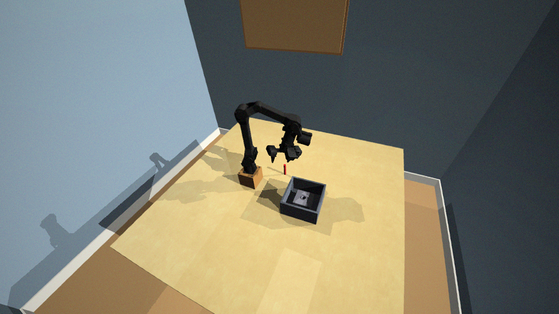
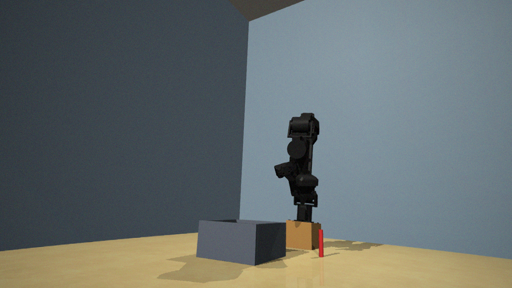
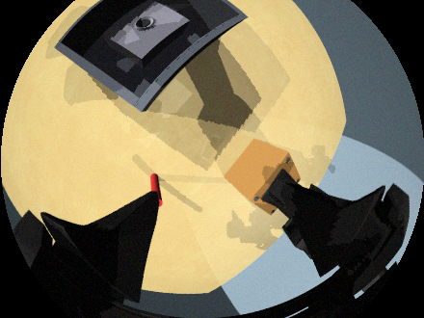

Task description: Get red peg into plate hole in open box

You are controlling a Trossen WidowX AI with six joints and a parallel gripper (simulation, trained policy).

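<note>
My gripper tip is 13 cm above the red peg and 8 cm to the right of it. From my gripper tip the other things lie so: light grey plate 16 cm ahead, 12 cm to the right, 12 cm below; grey box 16 cm ahead, 14 cm below, 12 cm to the right.
</note>
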